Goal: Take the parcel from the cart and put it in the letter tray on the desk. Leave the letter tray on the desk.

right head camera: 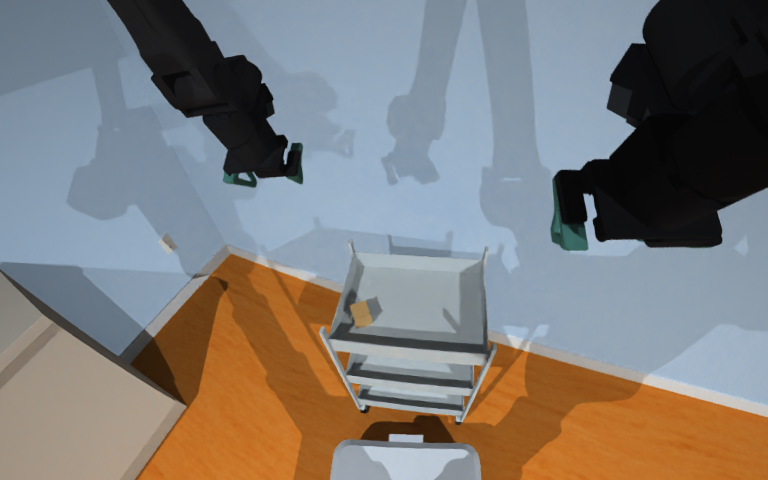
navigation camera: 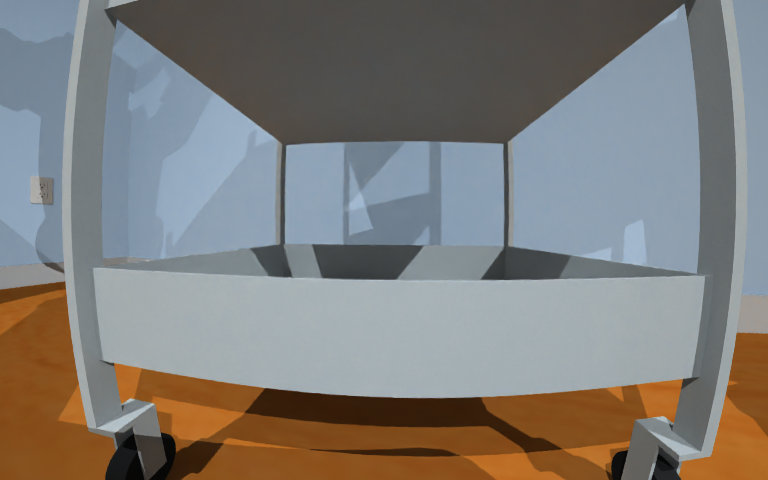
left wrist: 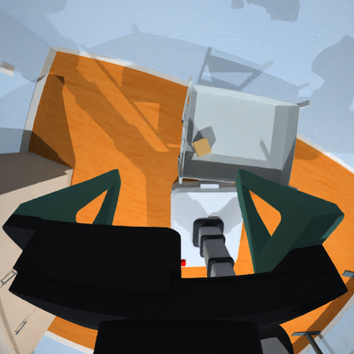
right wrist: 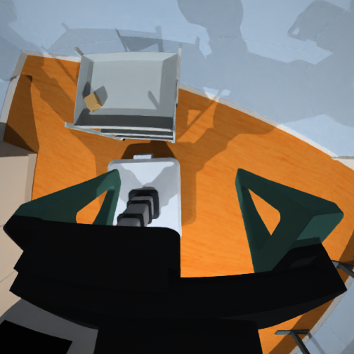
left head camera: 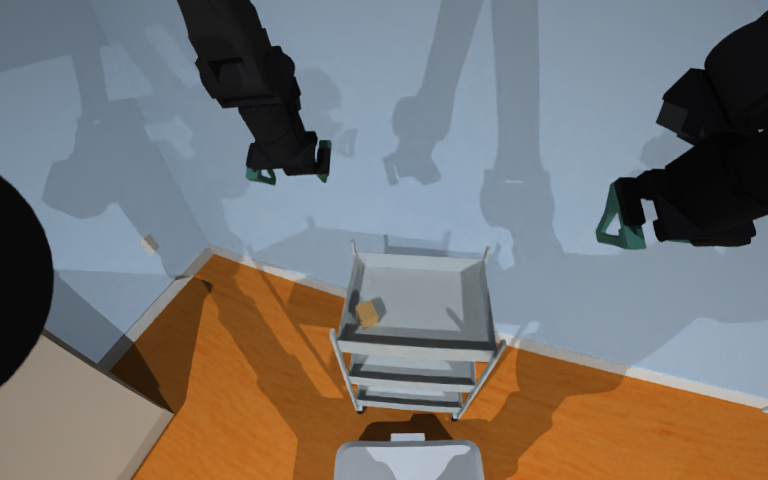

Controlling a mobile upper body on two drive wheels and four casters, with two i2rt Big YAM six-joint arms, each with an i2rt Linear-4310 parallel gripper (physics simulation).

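Places are measured from the left arm's base along level axes (x back, y right, z up), in centimetres.
Pixels of known places: left gripper, fingertip midpoint: [right head camera: 278,182] [left head camera: 299,180]; right gripper, fingertip midpoint: [right head camera: 595,235] [left head camera: 633,235].
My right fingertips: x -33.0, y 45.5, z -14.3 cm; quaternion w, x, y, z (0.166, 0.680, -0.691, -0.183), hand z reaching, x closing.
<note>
For each thing: its top centre in the pictures, then the offset to it from my right fingertips. "pt": a spot on its surface instead.
- small tan parcel, middle of its top: [left head camera: 366,310] [right head camera: 359,310] dx -26.5, dy -36.0, dz -55.4 cm
- beige cabinet, surface spot: [left head camera: 79,413] pt dx +6.6, dy -133.9, dz -74.2 cm
A small tan parcel [left head camera: 367,314] [right head camera: 360,313] [left wrist: 202,147] [right wrist: 93,101] lies in the top tray of the grey cart [left head camera: 416,349] [right head camera: 410,350] [left wrist: 287,150] [right wrist: 127,57] [navigation camera: 396,333], near its left side. My left gripper [left head camera: 293,180] [right head camera: 270,182] [left wrist: 177,175] is open and empty, high up and farther left than the cart in the head views. My right gripper [right wrist: 177,175] is open and empty, high up to the right of the cart in the head views. The desk and the letter tray cannot be made out in these views.
My white base [left head camera: 408,452] [right head camera: 404,452] [left wrist: 187,200] [right wrist: 170,172] is close in front of the cart. A beige cabinet [left head camera: 79,413] [right head camera: 84,413] [left wrist: 30,172] stands at the left. Blue walls stand behind the cart and meet in a corner at the left.
</note>
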